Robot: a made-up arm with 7 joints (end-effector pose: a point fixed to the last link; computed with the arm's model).
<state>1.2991 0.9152 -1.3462 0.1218 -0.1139 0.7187 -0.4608</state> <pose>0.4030 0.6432 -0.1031 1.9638 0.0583 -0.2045</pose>
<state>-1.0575 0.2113 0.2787 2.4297 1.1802 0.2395 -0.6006</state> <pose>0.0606 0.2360 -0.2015 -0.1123 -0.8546 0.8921</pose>
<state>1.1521 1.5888 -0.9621 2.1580 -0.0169 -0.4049 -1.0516</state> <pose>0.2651 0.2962 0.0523 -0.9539 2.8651 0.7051</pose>
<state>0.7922 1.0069 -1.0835 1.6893 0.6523 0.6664 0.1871</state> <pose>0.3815 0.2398 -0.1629 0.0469 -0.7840 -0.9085</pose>
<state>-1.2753 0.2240 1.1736 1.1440 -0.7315 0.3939 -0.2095</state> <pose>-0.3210 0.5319 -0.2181 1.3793 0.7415 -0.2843</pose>
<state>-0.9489 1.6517 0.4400 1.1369 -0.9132 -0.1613 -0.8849</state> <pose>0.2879 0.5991 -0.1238 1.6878 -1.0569 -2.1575</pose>
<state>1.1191 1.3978 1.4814 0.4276 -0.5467 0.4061 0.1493</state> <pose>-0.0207 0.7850 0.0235 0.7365 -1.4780 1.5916</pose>
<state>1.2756 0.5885 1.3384 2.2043 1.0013 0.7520 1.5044</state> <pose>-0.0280 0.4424 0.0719 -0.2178 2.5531 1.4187</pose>
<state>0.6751 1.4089 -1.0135 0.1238 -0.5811 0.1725 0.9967</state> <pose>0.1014 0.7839 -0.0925 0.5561 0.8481 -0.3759</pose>
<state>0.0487 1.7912 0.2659 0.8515 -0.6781 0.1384 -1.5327</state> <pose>0.2284 0.6619 0.1887 -2.3953 0.7299 0.5045</pose>
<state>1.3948 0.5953 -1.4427 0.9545 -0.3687 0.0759 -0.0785</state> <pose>0.5566 0.2252 -0.0644 1.2792 -1.3603 -1.5694</pose>
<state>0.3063 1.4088 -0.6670 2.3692 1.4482 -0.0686 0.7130</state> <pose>0.2164 0.2154 -0.0900 -1.3977 -1.1067 -1.0005</pose>
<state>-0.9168 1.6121 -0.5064 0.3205 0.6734 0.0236 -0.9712</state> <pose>0.0354 0.7851 -0.0863 2.1533 0.0825 -0.9516</pose>
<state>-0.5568 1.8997 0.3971 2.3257 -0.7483 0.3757 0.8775</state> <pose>0.2467 0.2151 -0.0192 1.3223 -0.2282 -2.2751</pose>
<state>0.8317 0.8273 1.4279 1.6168 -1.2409 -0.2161 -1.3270</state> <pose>0.0017 0.5999 0.0614 -2.1035 0.2401 -1.0649</pose>
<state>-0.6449 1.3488 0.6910 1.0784 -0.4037 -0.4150 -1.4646</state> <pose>0.2239 0.6569 -0.0716 2.3624 -1.9029 -0.4655</pose>
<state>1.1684 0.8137 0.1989 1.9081 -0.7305 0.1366 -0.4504</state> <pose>0.2035 0.3526 0.2420 -1.9921 2.0080 -0.4534</pose>
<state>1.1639 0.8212 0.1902 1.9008 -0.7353 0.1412 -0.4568</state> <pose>0.2069 0.3532 0.2415 -2.0079 2.0021 -0.4446</pose>
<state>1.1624 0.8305 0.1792 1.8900 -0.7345 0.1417 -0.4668</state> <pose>0.2105 0.3545 0.2417 -2.0167 1.9989 -0.4347</pose>
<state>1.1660 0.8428 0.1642 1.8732 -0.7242 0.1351 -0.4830</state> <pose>0.2146 0.3567 0.2430 -2.0137 2.0006 -0.4233</pose>
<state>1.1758 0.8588 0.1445 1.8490 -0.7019 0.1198 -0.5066</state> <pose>0.2192 0.3603 0.2456 -1.9965 2.0088 -0.4112</pose>
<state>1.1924 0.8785 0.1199 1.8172 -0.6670 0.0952 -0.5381</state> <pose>0.2241 0.3654 0.2496 -1.9640 2.0238 -0.4008</pose>
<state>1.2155 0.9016 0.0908 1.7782 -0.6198 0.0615 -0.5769</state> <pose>0.2291 0.3722 0.2548 -1.9169 2.0451 -0.3949</pose>
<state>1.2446 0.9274 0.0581 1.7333 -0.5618 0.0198 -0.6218</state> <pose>0.2336 0.3808 0.2610 -1.8567 2.0710 -0.3969</pose>
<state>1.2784 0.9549 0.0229 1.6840 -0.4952 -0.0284 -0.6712</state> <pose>0.2373 0.3910 0.2677 -1.7860 2.0996 -0.4098</pose>
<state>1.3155 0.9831 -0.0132 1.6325 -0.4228 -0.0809 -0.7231</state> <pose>0.2399 0.4026 0.2746 -1.7078 2.1278 -0.4355</pose>
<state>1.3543 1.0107 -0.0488 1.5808 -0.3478 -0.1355 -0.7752</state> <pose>0.2411 0.4151 0.2813 -1.6255 2.1531 -0.4736</pose>
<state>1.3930 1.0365 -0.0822 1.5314 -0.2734 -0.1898 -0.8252</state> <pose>0.2408 0.4279 0.2875 -1.5419 2.1733 -0.5219</pose>
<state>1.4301 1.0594 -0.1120 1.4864 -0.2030 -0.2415 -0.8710</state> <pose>0.2391 0.4402 0.2931 -1.4602 2.1869 -0.5761</pose>
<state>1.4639 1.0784 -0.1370 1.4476 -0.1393 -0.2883 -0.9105</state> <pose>0.2364 0.4512 0.2979 -1.3834 2.1943 -0.6310</pose>
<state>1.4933 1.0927 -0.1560 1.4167 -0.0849 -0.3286 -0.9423</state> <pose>0.2331 0.4603 0.3020 -1.3134 2.1964 -0.6816</pose>
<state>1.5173 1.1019 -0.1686 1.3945 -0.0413 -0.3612 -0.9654</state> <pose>0.2296 0.4669 0.3054 -1.2524 2.1955 -0.7234</pose>
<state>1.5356 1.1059 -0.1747 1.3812 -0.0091 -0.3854 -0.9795</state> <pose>0.2263 0.4707 0.3084 -1.2014 2.1936 -0.7541</pose>
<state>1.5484 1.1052 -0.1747 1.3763 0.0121 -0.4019 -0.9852</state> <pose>0.2232 0.4720 0.3109 -1.1603 2.1919 -0.7728</pose>
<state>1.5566 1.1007 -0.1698 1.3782 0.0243 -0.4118 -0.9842</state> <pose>0.2203 0.4712 0.3131 -1.1279 2.1911 -0.7817</pose>
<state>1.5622 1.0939 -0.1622 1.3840 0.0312 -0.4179 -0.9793</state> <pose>0.2177 0.4691 0.3151 -1.1006 2.1908 -0.7846</pose>
